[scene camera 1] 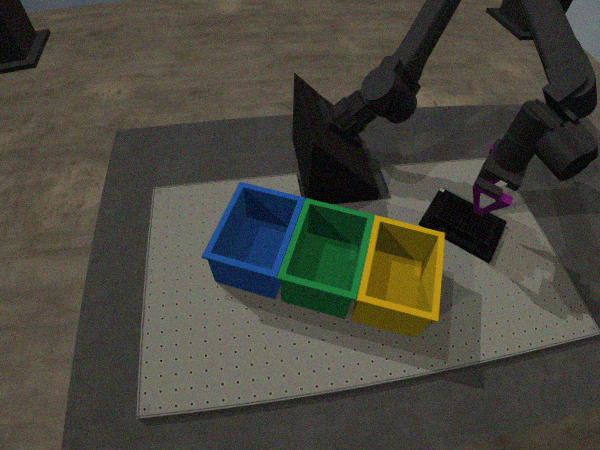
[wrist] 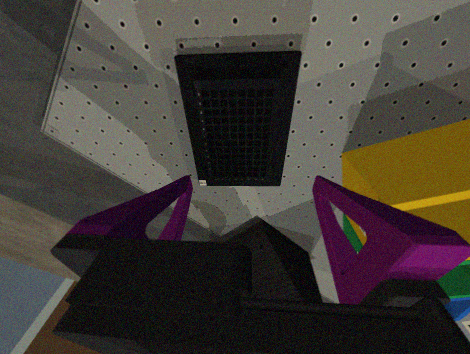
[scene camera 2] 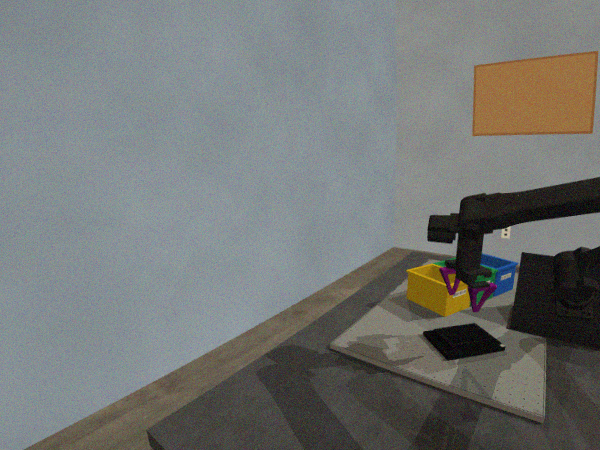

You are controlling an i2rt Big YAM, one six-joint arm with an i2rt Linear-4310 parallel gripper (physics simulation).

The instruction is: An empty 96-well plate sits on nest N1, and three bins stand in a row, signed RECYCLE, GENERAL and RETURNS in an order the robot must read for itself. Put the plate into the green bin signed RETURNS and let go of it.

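Pixels of known places: gripper, fingertip midpoint: (scene camera 1: pixel 483 198) (wrist: pixel 250 182) (scene camera 2: pixel 463 302); arm's base at its link origin: (scene camera 1: pixel 338 125) (scene camera 2: pixel 572 297).
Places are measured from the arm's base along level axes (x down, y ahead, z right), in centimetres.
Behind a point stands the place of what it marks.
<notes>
The dark 96-well plate (scene camera 1: pixel 465 225) {x 6.5, y 27.8, z -20.3 cm} (scene camera 2: pixel 464 341) {x 6.2, y 25.6, z -25.0 cm} (wrist: pixel 239 130) {x 6.4, y 27.1, z -22.0 cm} lies flat at its nest; plate and nest are both nearly black and hard to tell apart. My gripper (scene camera 2: pixel 464 302) {x -1.9, y 27.3, z -20.7 cm} (wrist: pixel 250 182) {x -1.9, y 27.3, z -20.7 cm} is open and empty, its magenta fingers pointing down, above the plate and apart from it. In the wrist view the plate lies beyond the fingertips, roughly centred between them. The green bin (scene camera 1: pixel 315 300) {x 4.3, y 37.3, z 15.2 cm} (wrist: pixel 452 280) {x 0.8, y 31.9, z 18.4 cm} stands between the blue bin (scene camera 1: pixel 245 277) {x 3.0, y 31.1, z 25.9 cm} (scene camera 2: pixel 505 285) {x 6.0, y 16.7, z 18.8 cm} and the yellow bin (scene camera 1: pixel 390 320) {x 4.1, y 43.7, z 4.0 cm} (scene camera 2: pixel 425 292) {x 3.8, y 39.8, z -4.9 cm} (wrist: pixel 400 170) {x 3.1, y 35.7, z -7.2 cm}. White signs show in scene camera 2, too small to read.
The three bins stand side by side on a perforated light board (scene camera 1: pixel 200 350) {x 8.7, y 40.1, z 35.7 cm} (scene camera 2: pixel 370 330) {x 8.7, y 49.6, z -26.6 cm} (wrist: pixel 100 140) {x 8.7, y 12.9, z -35.0 cm}; yellow is nearest the plate. A dark wedge-shaped block (scene camera 1: pixel 325 160) {x -4.0, y 13.8, z 7.4 cm} (scene camera 2: pixel 535 300) {x 2.0, y 9.1, z -1.2 cm} stands behind the bins, close to the plate's side. The dark arm reaches over the board.
</notes>
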